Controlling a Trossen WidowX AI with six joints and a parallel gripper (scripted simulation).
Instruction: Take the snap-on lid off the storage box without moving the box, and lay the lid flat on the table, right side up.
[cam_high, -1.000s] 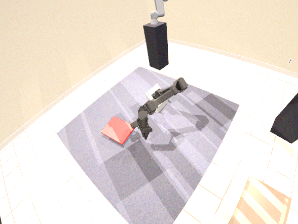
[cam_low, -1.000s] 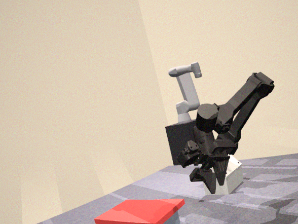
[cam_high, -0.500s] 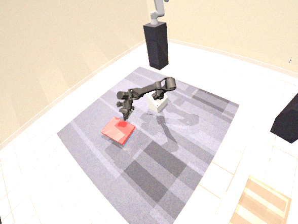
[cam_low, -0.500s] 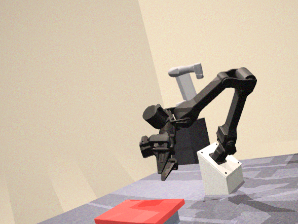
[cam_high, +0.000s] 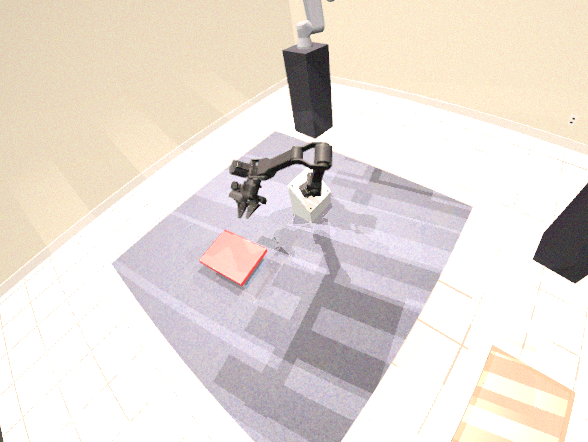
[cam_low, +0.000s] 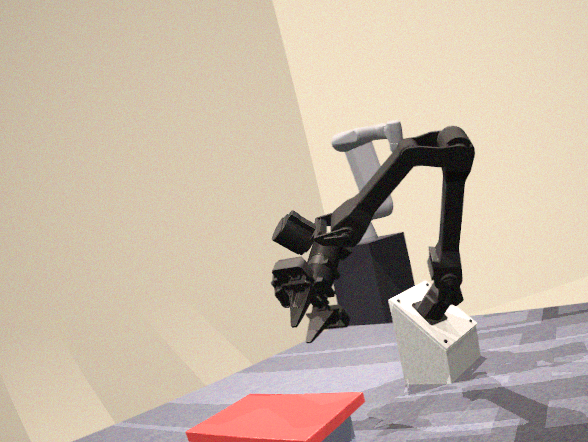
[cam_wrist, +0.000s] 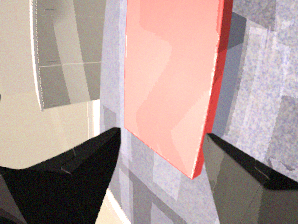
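Right now my gripper tip is 12 cm short of the red lid, 10 cm above it and 3 cm to the right of it. From my gripper tip the other things lie so: grey storage box: 15 cm below, 12 cm ahead, 3 cm to the left.
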